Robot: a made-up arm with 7 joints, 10 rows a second.
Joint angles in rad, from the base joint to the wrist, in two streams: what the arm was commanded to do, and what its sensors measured. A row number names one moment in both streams.
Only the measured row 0 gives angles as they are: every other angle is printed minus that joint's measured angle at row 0.
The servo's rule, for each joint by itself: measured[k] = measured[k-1] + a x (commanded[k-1-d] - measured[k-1]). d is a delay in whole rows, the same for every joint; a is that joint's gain. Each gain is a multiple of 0.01, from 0.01 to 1. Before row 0 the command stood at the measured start. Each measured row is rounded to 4 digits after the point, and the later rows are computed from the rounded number. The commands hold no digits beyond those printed.
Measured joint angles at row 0:
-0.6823 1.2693 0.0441 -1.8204 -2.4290 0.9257 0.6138
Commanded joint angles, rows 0 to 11:
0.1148 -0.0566 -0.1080 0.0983 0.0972 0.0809 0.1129
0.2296 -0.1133 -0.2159 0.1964 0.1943 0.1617 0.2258
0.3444 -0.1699 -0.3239 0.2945 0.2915 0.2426 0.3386
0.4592 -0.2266 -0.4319 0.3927 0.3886 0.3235 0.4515
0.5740 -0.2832 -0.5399 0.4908 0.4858 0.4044 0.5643
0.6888 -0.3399 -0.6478 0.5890 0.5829 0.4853 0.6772
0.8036 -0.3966 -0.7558 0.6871 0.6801 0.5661 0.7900
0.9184 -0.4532 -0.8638 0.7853 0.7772 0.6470 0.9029
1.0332 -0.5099 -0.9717 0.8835 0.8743 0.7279 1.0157
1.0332 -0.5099 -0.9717 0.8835 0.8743 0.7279 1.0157
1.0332 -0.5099 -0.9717 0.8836 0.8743 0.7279 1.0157
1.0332 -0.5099 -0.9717 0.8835 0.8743 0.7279 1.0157
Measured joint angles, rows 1 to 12:
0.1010 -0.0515 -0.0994 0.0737 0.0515 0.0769 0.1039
0.2142 -0.1077 -0.2066 0.1657 0.1272 0.1575 0.2160
0.3288 -0.1643 -0.3145 0.2623 0.2143 0.2383 0.3288
0.4436 -0.2210 -0.4225 0.3601 0.3067 0.3192 0.4417
0.5584 -0.2776 -0.5305 0.4581 0.4016 0.4001 0.5545
0.6732 -0.3343 -0.6384 0.5563 0.4977 0.4810 0.6674
0.7880 -0.3910 -0.7464 0.6544 0.5944 0.5618 0.7802
0.9028 -0.4476 -0.8544 0.7526 0.6913 0.6427 0.8931
1.0176 -0.5043 -0.9623 0.8508 0.7883 0.7236 1.0059
1.0313 -0.5094 -0.9709 0.8753 0.8339 0.7277 1.0149
1.0330 -0.5099 -0.9716 0.8815 0.8553 0.7279 1.0156
1.0332 -0.5099 -0.9717 0.8830 0.8654 0.7279 1.0157
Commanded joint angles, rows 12 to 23:
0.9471 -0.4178 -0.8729 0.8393 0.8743 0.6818 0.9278
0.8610 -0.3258 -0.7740 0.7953 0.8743 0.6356 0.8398
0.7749 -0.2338 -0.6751 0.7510 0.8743 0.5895 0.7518
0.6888 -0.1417 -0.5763 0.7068 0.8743 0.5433 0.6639
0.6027 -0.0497 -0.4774 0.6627 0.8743 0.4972 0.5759
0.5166 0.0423 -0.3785 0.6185 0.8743 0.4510 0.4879
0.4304 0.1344 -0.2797 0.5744 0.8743 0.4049 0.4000
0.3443 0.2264 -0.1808 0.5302 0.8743 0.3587 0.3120
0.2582 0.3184 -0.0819 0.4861 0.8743 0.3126 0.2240
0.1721 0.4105 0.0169 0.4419 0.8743 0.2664 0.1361
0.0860 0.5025 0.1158 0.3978 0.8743 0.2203 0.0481
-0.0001 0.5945 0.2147 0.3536 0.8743 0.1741 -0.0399
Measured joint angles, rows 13 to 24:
0.9574 -0.4261 -0.8808 0.8502 0.8701 0.6841 0.9348
0.8726 -0.3348 -0.7825 0.8090 0.8723 0.6380 0.8474
0.7866 -0.2429 -0.6837 0.7655 0.8734 0.5919 0.7594
0.7005 -0.1508 -0.5849 0.7215 0.8739 0.5457 0.6715
0.6144 -0.0588 -0.4860 0.6774 0.8741 0.4996 0.5835
0.5283 0.0332 -0.3871 0.6332 0.8742 0.4534 0.4955
0.4421 0.1253 -0.2883 0.5891 0.8743 0.4073 0.4076
0.3560 0.2173 -0.1894 0.5449 0.8743 0.3611 0.3196
0.2699 0.3093 -0.0905 0.5008 0.8743 0.3150 0.2316
0.1838 0.4014 0.0083 0.4566 0.8743 0.2688 0.1437
0.0977 0.4934 0.1072 0.4125 0.8743 0.2227 0.0557
0.0116 0.5854 0.2061 0.3683 0.8743 0.1765 -0.0323

